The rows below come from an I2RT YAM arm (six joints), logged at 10 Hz.
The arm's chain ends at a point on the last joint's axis. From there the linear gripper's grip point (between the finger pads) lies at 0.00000 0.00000 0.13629 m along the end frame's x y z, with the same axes.
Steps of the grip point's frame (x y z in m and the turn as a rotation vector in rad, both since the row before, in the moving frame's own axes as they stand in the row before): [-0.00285, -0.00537, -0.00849, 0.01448, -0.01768, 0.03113]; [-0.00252, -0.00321, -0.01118, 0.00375, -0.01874, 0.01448]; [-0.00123, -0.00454, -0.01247, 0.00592, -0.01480, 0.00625]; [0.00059, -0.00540, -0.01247, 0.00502, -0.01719, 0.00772]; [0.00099, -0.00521, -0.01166, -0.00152, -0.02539, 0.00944]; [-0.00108, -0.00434, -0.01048, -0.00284, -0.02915, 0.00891]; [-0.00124, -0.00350, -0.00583, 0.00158, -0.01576, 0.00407]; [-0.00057, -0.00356, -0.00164, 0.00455, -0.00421, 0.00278]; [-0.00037, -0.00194, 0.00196, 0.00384, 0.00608, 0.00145]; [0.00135, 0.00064, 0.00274, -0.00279, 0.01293, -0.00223]
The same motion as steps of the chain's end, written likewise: [-0.00047, -0.00336, -0.00845, 0.01448, -0.01768, 0.03113]; [0.00003, -0.00268, -0.01116, 0.00375, -0.01874, 0.01448]; [0.00078, -0.00373, -0.01245, 0.00592, -0.01480, 0.00625]; [0.00293, -0.00471, -0.01245, 0.00502, -0.01719, 0.00772]; [0.00445, -0.00540, -0.01162, -0.00152, -0.02539, 0.00944]; [0.00289, -0.00471, -0.01042, -0.00284, -0.02915, 0.00891]; [0.00091, -0.00328, -0.00581, 0.00158, -0.01576, 0.00407]; [0.00000, -0.00294, -0.00164, 0.00455, -0.00421, 0.00278]; [-0.00120, -0.00142, 0.00196, 0.00384, 0.00608, 0.00145]; [-0.00041, 0.00026, 0.00275, -0.00279, 0.01293, -0.00223]
